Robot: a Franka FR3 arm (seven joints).
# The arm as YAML. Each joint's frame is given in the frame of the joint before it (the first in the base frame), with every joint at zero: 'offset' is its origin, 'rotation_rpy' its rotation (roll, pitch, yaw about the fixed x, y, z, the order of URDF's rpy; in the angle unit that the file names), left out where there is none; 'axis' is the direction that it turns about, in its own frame. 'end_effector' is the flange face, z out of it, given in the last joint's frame.
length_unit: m
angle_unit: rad
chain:
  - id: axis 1
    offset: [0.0, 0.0, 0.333]
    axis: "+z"
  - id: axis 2
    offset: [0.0, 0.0, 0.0]
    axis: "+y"
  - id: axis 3
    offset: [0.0, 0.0, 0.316]
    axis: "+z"
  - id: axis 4
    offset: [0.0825, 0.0, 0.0]
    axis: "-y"
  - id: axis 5
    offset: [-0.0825, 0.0, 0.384]
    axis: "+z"
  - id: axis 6
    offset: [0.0, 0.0, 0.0]
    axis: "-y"
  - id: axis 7
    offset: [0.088, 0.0, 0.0]
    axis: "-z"
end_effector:
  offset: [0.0, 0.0, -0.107]
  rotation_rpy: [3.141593, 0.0, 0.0]
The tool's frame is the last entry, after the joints.
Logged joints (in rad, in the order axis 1, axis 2, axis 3, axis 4, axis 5, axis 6, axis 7), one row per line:
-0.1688, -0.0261, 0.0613, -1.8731, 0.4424, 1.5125, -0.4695
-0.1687, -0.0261, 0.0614, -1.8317, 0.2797, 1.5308, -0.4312
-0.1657, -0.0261, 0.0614, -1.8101, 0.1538, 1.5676, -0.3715
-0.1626, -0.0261, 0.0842, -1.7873, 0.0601, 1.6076, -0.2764
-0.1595, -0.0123, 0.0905, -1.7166, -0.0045, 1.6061, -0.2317
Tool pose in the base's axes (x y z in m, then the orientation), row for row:
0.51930, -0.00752, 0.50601, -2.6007, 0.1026, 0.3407
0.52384, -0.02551, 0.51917, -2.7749, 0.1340, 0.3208
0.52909, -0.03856, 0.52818, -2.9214, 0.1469, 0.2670
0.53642, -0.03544, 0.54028, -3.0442, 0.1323, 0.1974
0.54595, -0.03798, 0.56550, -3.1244, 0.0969, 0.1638
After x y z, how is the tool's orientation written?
As angles about the fixed x, y, z axes (roll, pitch, yaw), in radians.
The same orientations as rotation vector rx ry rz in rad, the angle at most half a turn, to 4 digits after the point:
-2.5826, -0.4065, 0.2551
-2.7586, -0.4112, 0.2673
-2.9092, -0.3666, 0.2570
-3.0364, -0.2908, 0.2157
-3.1183, -0.2546, 0.1534

